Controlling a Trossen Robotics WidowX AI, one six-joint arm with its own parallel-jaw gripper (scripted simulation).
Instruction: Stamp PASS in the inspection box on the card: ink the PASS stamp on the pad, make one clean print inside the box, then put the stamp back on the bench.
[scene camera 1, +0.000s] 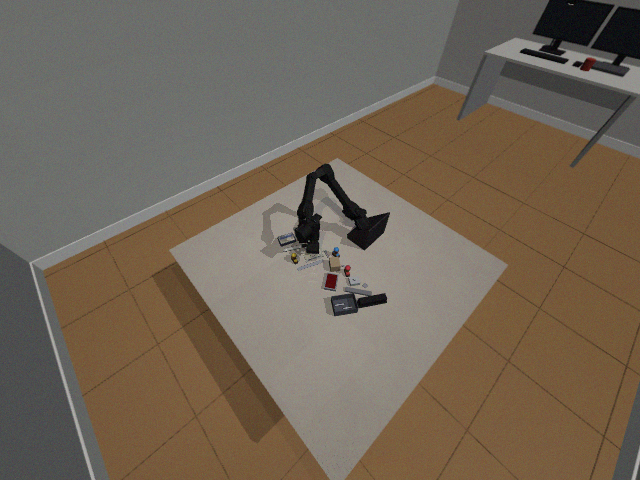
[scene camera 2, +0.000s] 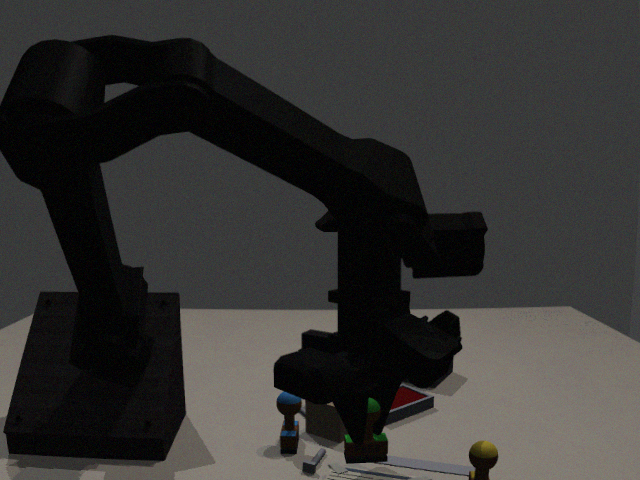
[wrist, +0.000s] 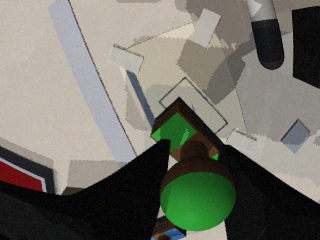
In view: my gripper (scene camera 2: 366, 438), a green-knobbed stamp (wrist: 198, 190), a tan block (scene camera 2: 323, 420) and a blue-knobbed stamp (scene camera 2: 288, 405).
My gripper also shows in the wrist view (wrist: 194, 150). Scene camera 1 misses the green-knobbed stamp, which is hidden by my gripper.
